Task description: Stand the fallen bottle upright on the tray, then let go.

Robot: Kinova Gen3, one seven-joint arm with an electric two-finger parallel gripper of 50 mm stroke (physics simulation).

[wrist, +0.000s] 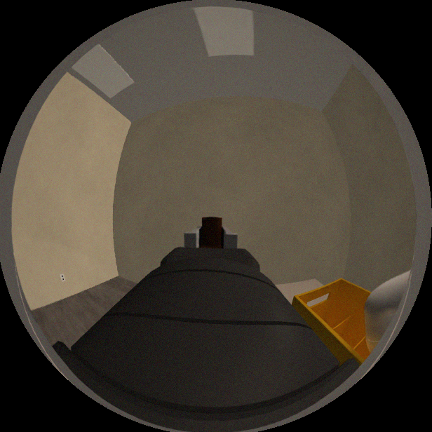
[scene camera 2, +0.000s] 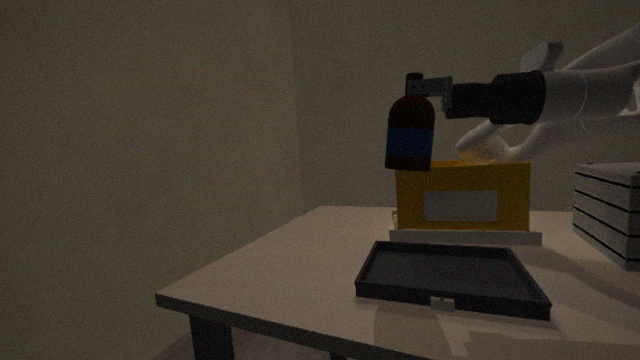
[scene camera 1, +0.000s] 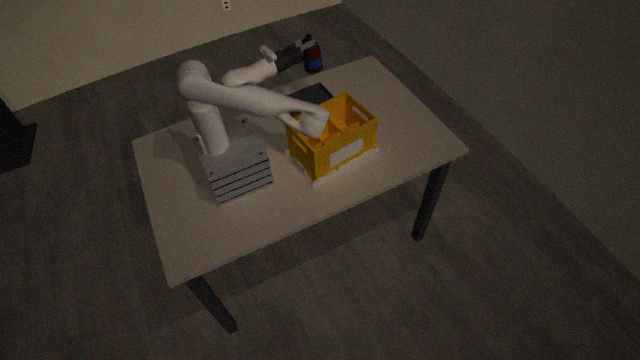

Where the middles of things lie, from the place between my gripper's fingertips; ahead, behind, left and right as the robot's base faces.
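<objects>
My gripper: 6 cm above the brown bottle (scene camera 2: 411, 119).
</objects>
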